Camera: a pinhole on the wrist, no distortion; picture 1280 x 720 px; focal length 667.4 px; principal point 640.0 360.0 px. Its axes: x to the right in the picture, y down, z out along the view. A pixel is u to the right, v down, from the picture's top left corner.
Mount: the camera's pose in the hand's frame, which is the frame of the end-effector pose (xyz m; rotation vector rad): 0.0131 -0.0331 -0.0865 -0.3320 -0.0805 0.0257
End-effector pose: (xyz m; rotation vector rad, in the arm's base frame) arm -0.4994 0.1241 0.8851 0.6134 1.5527 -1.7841
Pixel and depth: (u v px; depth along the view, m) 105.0 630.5 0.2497
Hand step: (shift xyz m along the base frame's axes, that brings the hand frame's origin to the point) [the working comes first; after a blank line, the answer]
In the camera's frame: -0.2002 0.1012 0.2497

0.2470 -0.0669 0.0808
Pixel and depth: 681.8 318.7 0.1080
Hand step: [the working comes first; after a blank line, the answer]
In the camera's frame: 0.0068 -0.0067 0.1080

-0.0087 -0.0194 -0.0022
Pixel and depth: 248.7 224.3 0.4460
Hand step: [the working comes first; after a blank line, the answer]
In the camera's frame: -0.2615 -0.0907 0.4460

0.2267 -0.2849 0.2575
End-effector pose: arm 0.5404 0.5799 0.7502 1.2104 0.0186 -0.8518
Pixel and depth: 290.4 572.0 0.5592
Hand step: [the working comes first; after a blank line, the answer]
In the camera's frame: -0.2929 0.1776 0.5592

-0.2009 -0.0837 0.5318
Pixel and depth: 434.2 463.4 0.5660
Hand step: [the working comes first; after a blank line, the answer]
In the camera's frame: -0.1745 0.0877 0.5660

-0.1822 -0.1942 0.4339
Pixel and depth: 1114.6 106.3 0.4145
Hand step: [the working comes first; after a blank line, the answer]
In the camera's frame: 0.2948 -0.1576 0.4145

0.0137 -0.4678 -0.0022
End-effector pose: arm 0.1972 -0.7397 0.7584 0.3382 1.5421 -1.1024
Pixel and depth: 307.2 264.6 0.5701
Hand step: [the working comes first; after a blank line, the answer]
In the camera's frame: -0.2843 -0.0815 0.5701

0.4240 -0.2138 0.2947
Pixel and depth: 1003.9 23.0 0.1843
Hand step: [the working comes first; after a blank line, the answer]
In the camera's frame: 0.1005 -0.0931 0.1843

0.0050 -0.1619 -0.0500
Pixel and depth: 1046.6 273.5 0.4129
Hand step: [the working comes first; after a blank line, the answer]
In the camera's frame: 0.2516 -0.0535 0.4129

0.1818 -0.3140 -0.1992
